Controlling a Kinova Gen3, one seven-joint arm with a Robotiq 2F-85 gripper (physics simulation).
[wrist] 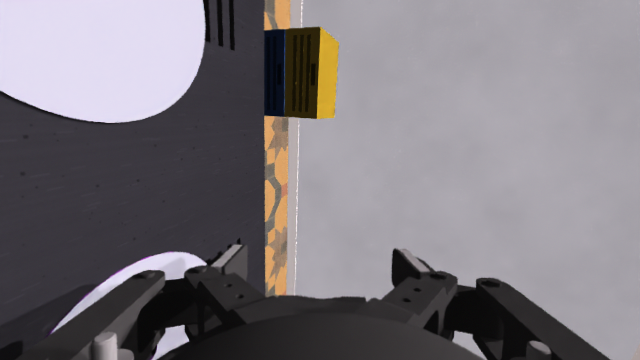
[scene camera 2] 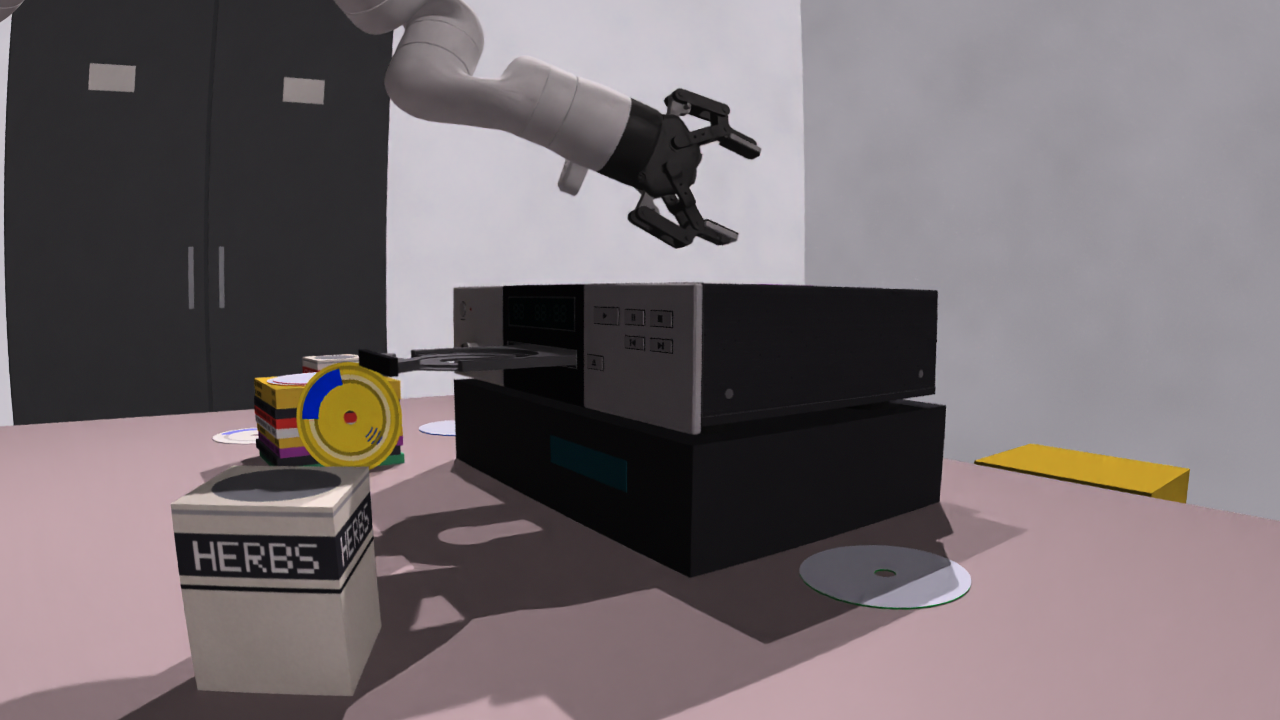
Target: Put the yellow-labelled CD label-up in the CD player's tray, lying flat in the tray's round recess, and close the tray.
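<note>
The yellow-labelled CD stands upright, its yellow face with a blue arc toward scene camera 2, near the back edge of the HERBS box; what supports it is hidden. The CD player stands on a black unit. Its tray is out at the front; its recess shows at a low angle with no disc visible in it. My gripper is open and empty, high above the player, with its fingers pointing away from the tray side. The yellow-labelled CD does not show in the wrist view.
The HERBS box stands in front. A stack of coloured cases is behind the CD. Pale discs lie on the table. A yellow-topped object is beyond the player.
</note>
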